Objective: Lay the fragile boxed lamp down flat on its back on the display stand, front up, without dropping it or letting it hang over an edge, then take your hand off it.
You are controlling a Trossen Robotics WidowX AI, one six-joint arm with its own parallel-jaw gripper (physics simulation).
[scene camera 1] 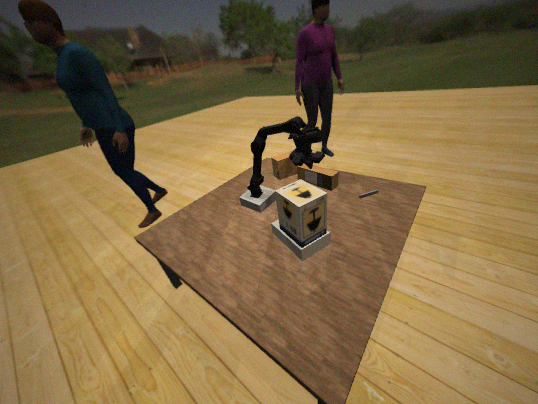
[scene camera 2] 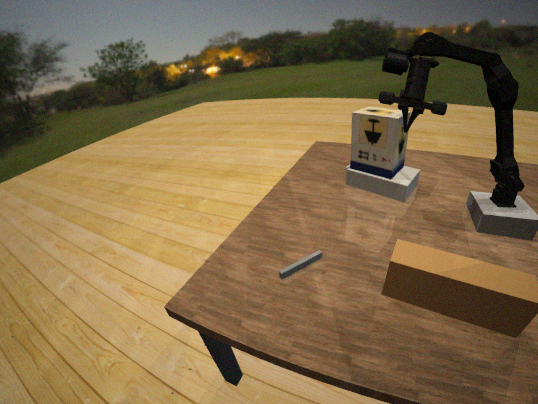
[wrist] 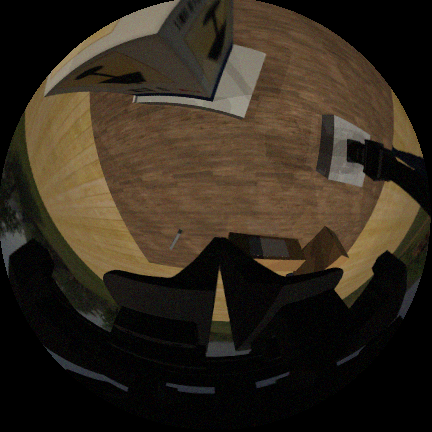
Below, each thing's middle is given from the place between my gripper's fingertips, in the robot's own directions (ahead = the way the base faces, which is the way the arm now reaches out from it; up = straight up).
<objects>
My hand is 250 mm above the stand point(scene camera 2: 399, 188), 230 mm to the left of it and 20 mm short of it.
</objects>
